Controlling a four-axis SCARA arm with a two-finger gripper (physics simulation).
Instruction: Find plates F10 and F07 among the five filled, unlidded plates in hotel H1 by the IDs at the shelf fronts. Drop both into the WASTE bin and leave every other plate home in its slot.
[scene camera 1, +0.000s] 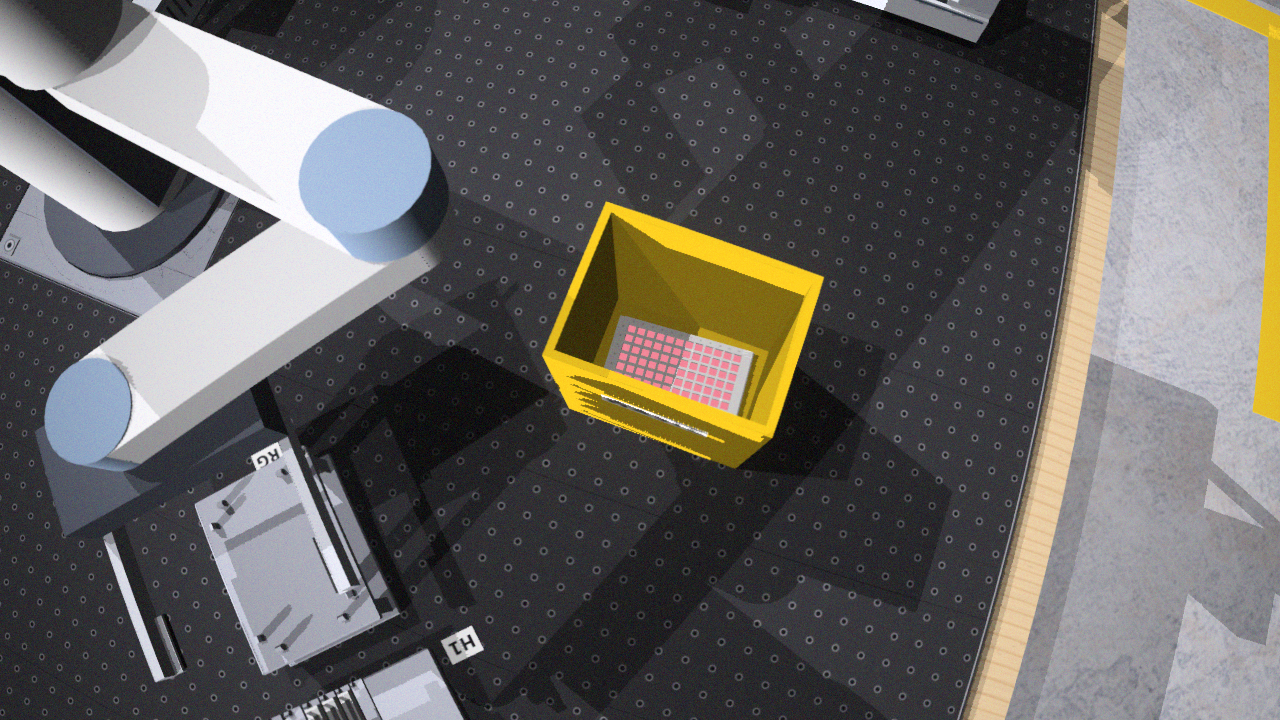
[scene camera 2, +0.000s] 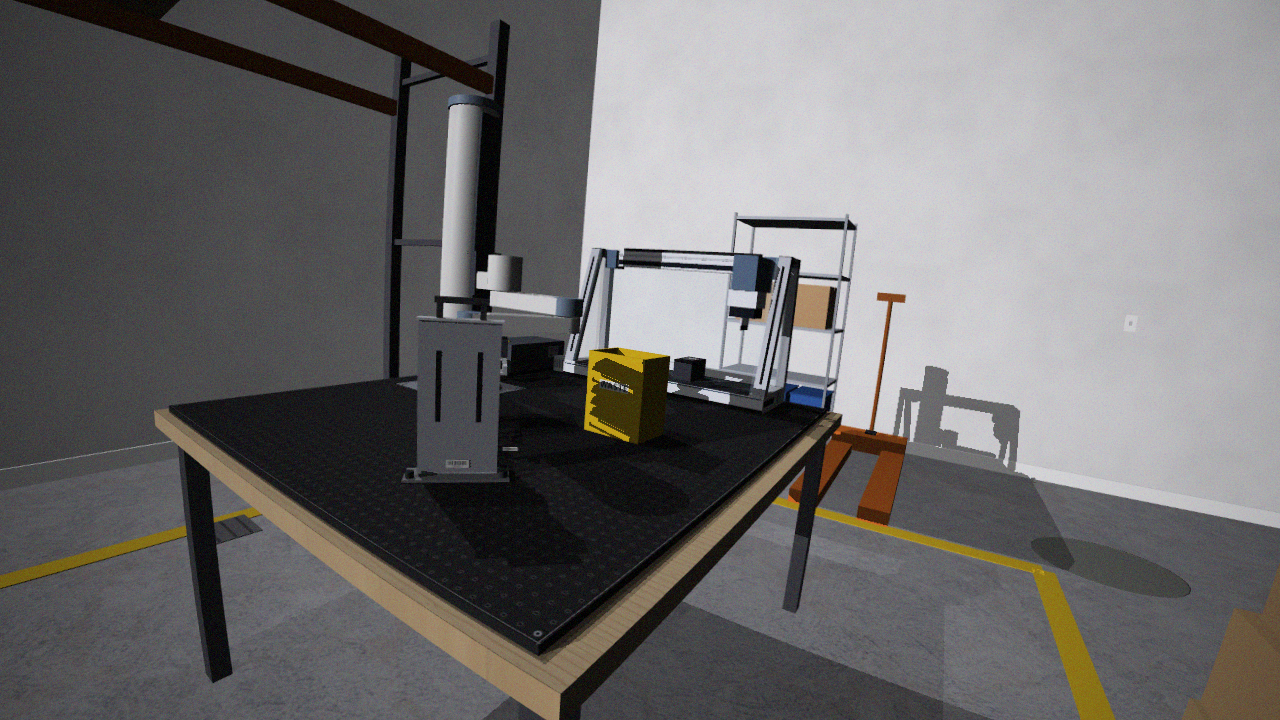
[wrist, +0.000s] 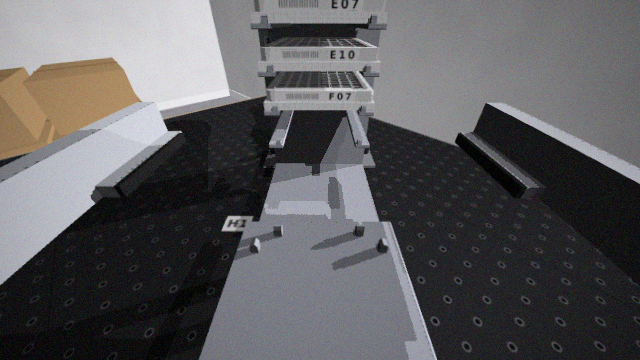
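Pixels of known places: gripper, fingertip midpoint: (scene camera 1: 255, 635) (wrist: 320, 121); arm's base, link origin: (scene camera 1: 143, 178).
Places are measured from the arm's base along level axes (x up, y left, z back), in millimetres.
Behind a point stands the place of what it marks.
In the wrist view, hotel H1 (wrist: 320, 192) @(y -424, x 21, z -515 mm) (scene camera 2: 459, 385) @(y -492, x 181, z -591 mm) (scene camera 1: 416, 689) @(y -370, x 21, z -523 mm) stands ahead. Plate F07 (wrist: 301, 96) @(y -376, x 162, z -485 mm) is in the lowest occupied slot shown, above bare rails. Plate E10 (wrist: 301, 54) @(y -377, x 191, z -484 mm) is above it, and plate E07 (wrist: 299, 4) @(y -377, x 218, z -484 mm) is cut off by the top edge. No F10 ID is readable. My gripper (wrist: 320, 121) @(y -341, x 169, z -427 mm) (scene camera 1: 256, 631) @(y -341, x 169, z -427 mm) is open and empty, with its fingers wide apart over the RG stand, short of the hotel. The yellow WASTE bin (scene camera 1: 716, 252) @(y 27, x 204, z -652 mm) (scene camera 2: 648, 394) @(y -58, x 128, z -726 mm) holds a pink-welled plate (scene camera 1: 653, 353) @(y -13, x 29, z -622 mm) lying on its floor; its ID is not readable.
The flat grey RG stand (scene camera 1: 295, 564) @(y -299, x 73, z -397 mm) (wrist: 315, 290) @(y -314, x 73, z -402 mm) with small pegs stands in front of H1. The white arm (scene camera 1: 250, 331) @(y -142, x 281, z -399 mm) reaches over the table. A gantry machine (scene camera 2: 783, 331) @(y 593, x 269, z -848 mm) stands beyond the bin. Cardboard boxes (wrist: 85, 90) are beyond the table.
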